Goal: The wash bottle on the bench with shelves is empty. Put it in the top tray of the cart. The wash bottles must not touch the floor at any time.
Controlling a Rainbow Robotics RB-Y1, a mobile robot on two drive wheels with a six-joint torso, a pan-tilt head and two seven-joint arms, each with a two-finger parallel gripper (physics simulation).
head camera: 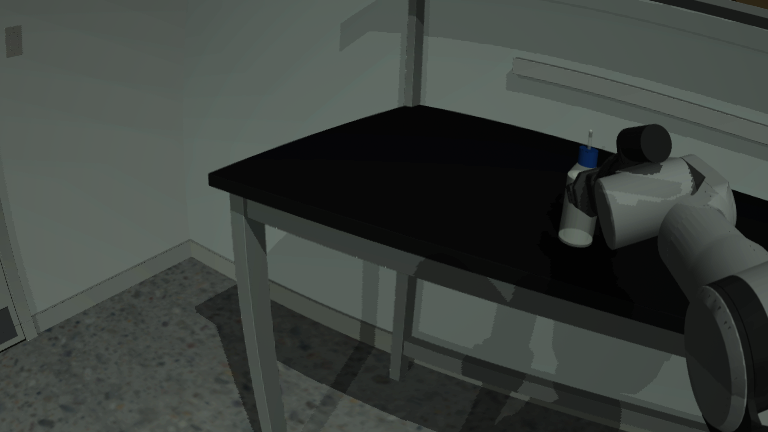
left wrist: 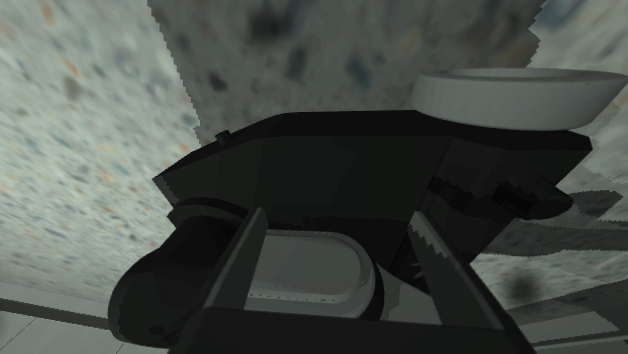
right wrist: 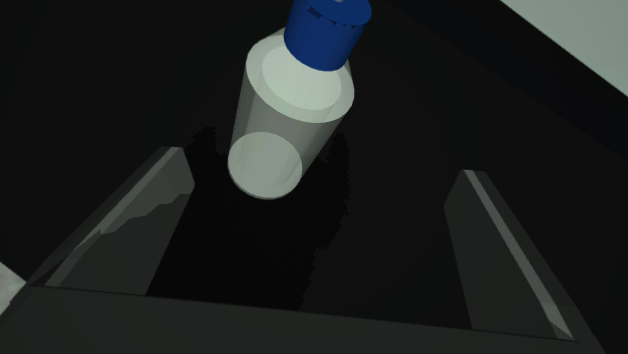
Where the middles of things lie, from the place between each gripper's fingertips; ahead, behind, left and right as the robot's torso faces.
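Labels:
The wash bottle (head camera: 576,229) is what I'm measuring to, and my left gripper is 860 mm short of it, 690 mm below it and 460 mm to the left of it.
As for my right gripper, it's 70 mm short of the wash bottle, 10 mm to the right of it and 30 mm above it.

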